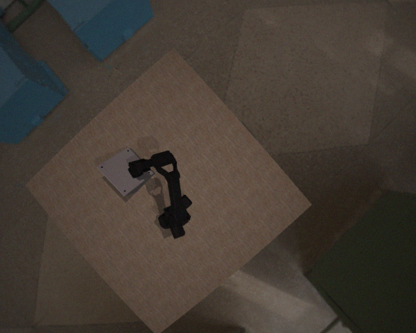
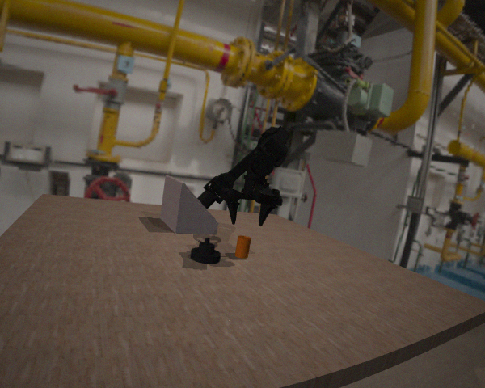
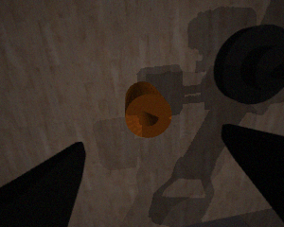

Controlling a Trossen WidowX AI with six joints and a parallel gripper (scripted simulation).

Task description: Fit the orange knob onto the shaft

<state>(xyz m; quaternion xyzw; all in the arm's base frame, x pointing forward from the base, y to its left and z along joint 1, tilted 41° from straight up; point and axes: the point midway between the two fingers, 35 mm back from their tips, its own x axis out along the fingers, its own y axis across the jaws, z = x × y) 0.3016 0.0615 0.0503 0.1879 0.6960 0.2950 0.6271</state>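
My gripper tip is now 7 cm above the orange knob. Round my gripper tip: dark round pedestal (13 cm to the right, 7 cm below, 4 cm ahead).
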